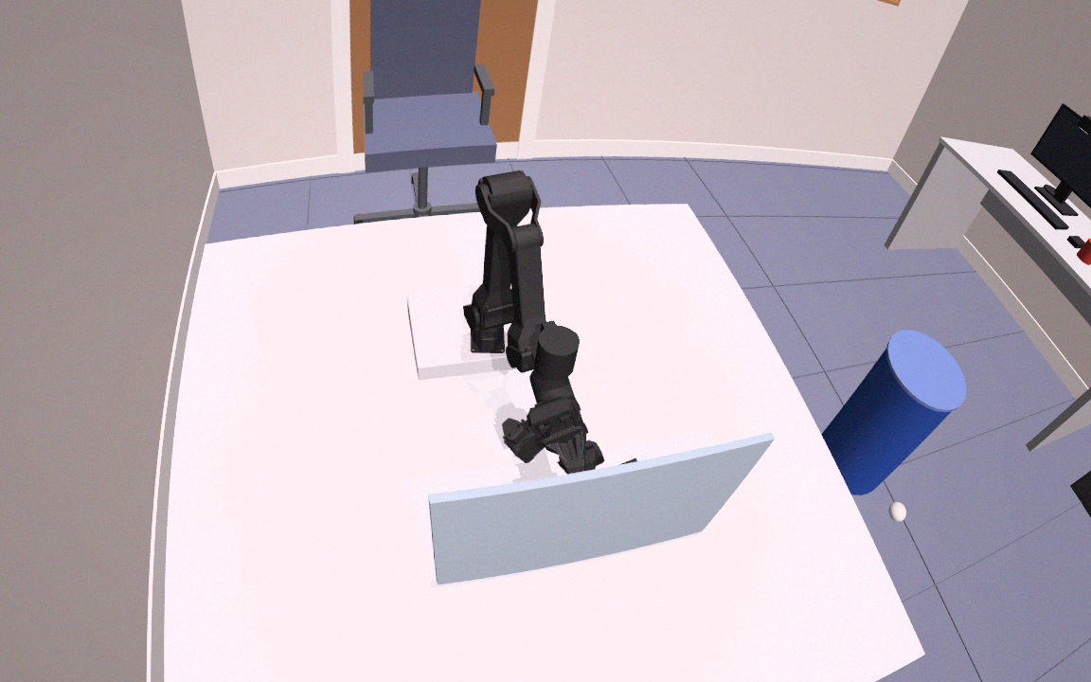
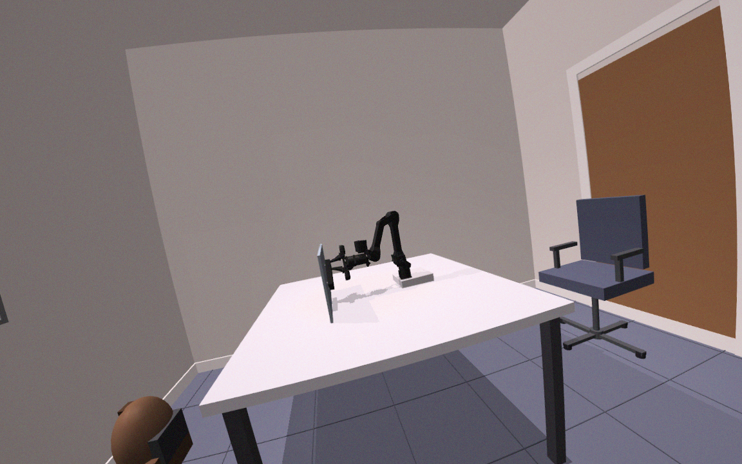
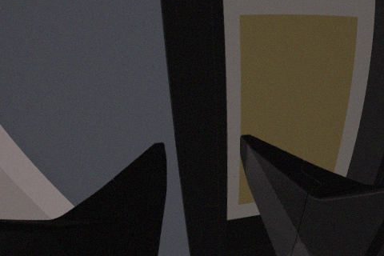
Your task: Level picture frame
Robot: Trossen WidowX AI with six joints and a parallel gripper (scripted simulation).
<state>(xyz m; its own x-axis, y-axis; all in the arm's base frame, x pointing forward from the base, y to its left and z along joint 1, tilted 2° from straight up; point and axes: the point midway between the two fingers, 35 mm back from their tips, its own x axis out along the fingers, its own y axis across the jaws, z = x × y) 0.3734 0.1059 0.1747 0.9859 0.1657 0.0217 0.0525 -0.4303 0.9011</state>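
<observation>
Right now the picture frame is 50 mm below my gripper tip, 20 mm to the left of it and 10 mm ahead of it. Also, from my gripper tip: wall panel 50 mm below, 20 mm to the left, 20 mm ahead.
</observation>
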